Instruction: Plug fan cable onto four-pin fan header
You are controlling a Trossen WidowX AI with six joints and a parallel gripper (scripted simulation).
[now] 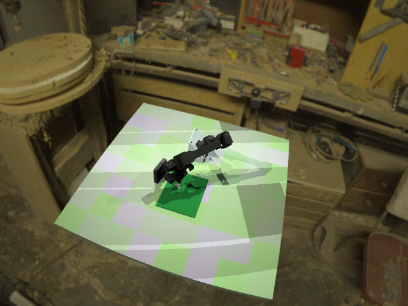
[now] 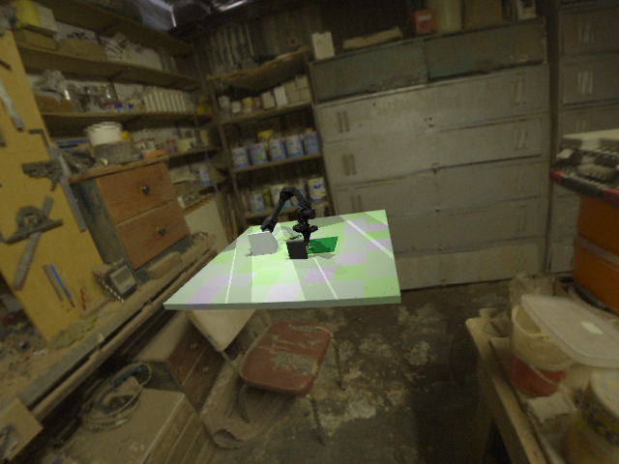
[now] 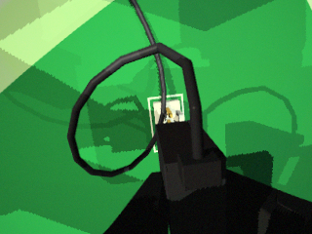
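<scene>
My gripper tip is 6 cm above the white four-pin header. From my gripper tip the other things lie so: black fan 2 cm behind, 13 cm to the right; green board 2 cm ahead, 4 cm to the left, 8 cm below; fan plug 1 cm to the right, 1 cm above.
</scene>
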